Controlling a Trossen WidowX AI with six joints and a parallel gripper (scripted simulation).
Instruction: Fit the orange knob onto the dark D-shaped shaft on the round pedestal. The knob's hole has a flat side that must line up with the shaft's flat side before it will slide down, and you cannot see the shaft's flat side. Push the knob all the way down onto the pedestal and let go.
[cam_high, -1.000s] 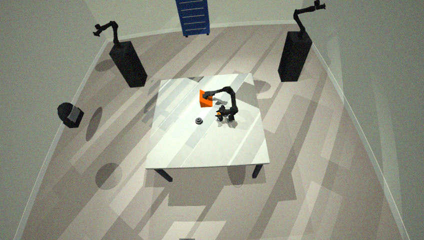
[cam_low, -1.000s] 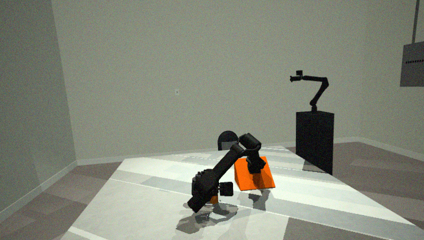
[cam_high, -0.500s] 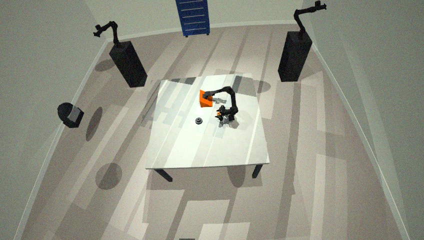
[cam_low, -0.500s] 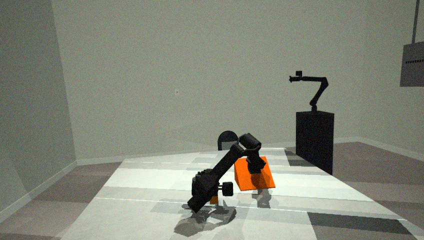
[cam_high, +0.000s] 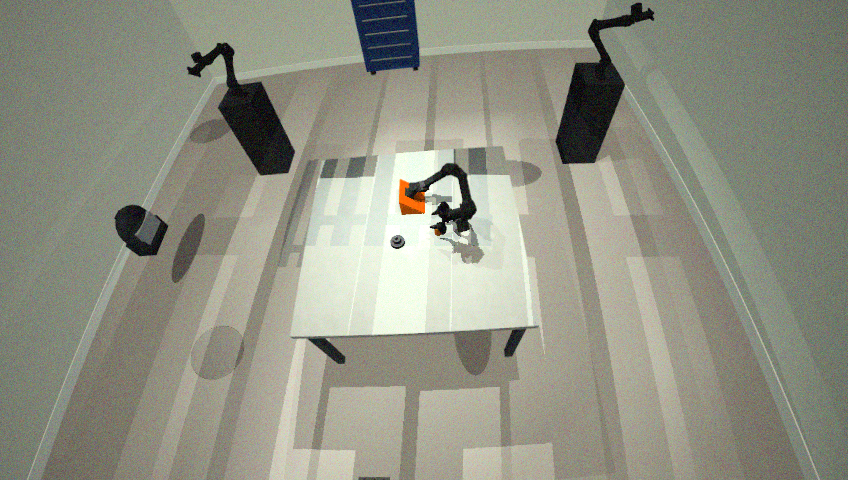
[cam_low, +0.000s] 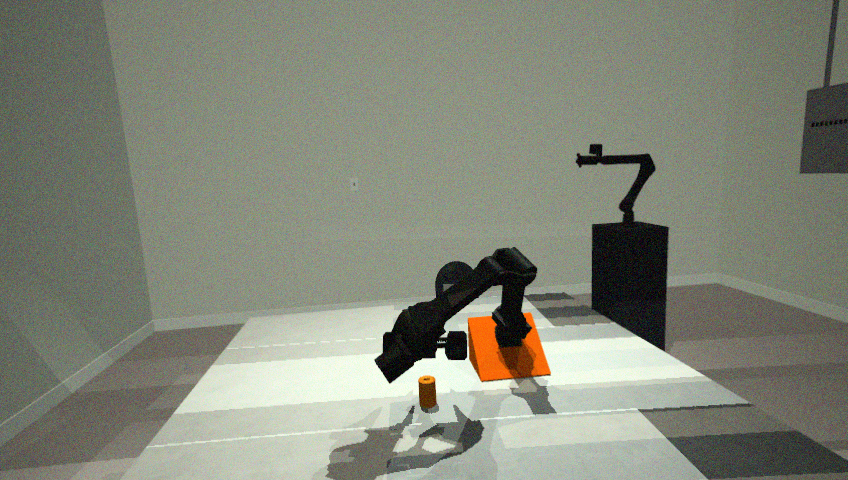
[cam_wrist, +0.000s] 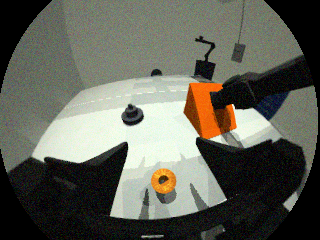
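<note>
My gripper tip is now 9 cm above the orange knob, 4 cm to the right of it and 1 cm short of it. The rest, counted from my gripper tip: round dark pedestal: 20 cm to the right, 9 cm below, 6 cm ahead.
</note>
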